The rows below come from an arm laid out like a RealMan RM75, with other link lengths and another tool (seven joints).
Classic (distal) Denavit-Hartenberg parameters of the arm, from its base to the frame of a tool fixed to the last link. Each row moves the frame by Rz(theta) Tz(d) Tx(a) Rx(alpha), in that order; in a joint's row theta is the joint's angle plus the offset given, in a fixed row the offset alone. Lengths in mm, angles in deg.
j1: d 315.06  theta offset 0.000  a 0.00  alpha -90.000
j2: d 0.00  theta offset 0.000  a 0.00  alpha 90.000
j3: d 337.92  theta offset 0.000  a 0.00  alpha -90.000
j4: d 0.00  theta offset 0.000  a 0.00  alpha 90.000
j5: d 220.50  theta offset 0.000  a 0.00  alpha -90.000
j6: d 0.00  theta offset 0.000  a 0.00  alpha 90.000
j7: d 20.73  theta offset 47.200  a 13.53  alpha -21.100
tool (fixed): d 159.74  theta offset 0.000  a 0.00  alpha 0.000
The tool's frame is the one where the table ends.
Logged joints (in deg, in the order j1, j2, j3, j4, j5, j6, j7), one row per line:
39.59 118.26 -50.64 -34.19 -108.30 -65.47 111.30
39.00 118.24 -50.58 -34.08 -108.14 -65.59 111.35
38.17 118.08 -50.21 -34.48 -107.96 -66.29 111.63
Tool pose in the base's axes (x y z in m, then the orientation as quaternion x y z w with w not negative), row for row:
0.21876 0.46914 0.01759 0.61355 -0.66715 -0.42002 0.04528
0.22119 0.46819 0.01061 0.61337 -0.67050 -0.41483 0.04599
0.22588 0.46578 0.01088 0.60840 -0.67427 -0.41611 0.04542
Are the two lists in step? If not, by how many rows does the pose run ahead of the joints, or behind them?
The pose runs 1 row behind the joints: the pose in row i belongs to the joints in row i - 1.
